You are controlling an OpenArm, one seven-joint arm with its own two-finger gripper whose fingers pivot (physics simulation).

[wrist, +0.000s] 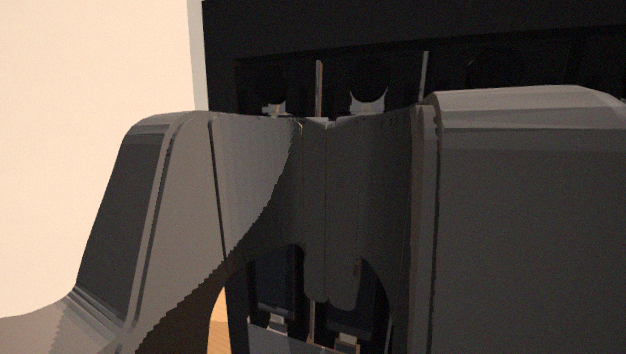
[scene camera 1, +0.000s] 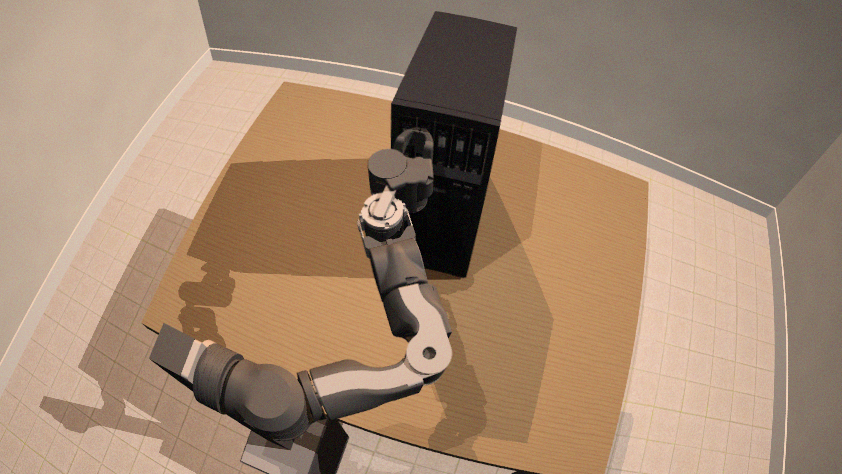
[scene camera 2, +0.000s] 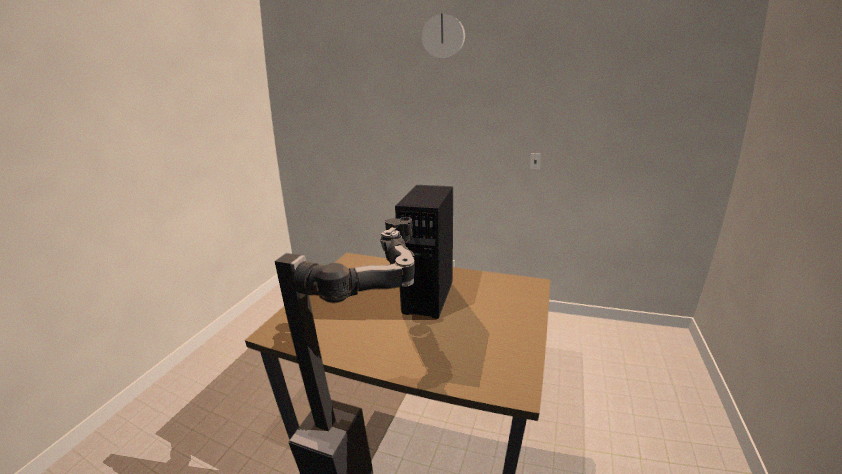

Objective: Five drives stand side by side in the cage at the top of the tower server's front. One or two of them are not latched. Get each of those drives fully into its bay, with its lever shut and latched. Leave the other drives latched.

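The gripper [wrist: 339, 208] is visible, together with a drive [wrist: 275, 280] and a black tower server [wrist: 229, 40].
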